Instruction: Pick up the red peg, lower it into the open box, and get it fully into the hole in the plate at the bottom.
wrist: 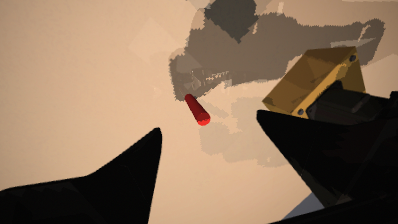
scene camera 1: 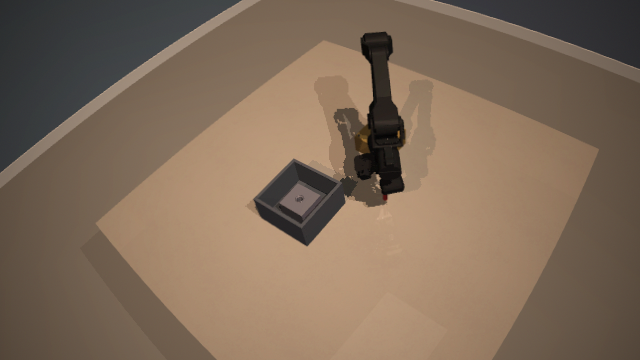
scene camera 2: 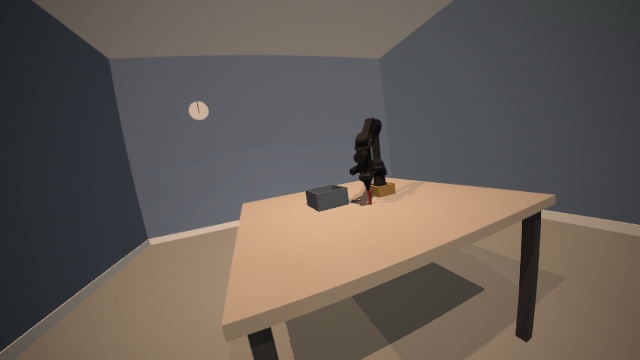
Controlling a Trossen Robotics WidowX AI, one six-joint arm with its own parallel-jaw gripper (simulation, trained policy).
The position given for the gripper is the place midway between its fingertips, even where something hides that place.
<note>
In view: the gripper (scene camera 1: 384, 179), a dark grey box (scene camera 1: 331, 190) and a grey plate (scene camera 1: 299, 203).
The dark grey box also shows in scene camera 2 (scene camera 2: 323, 198). The gripper shows as well in the wrist view (wrist: 209, 123). The wrist view does not show the dark grey box: it is out of frame. The wrist view does not show the grey plate: it is out of frame.
</note>
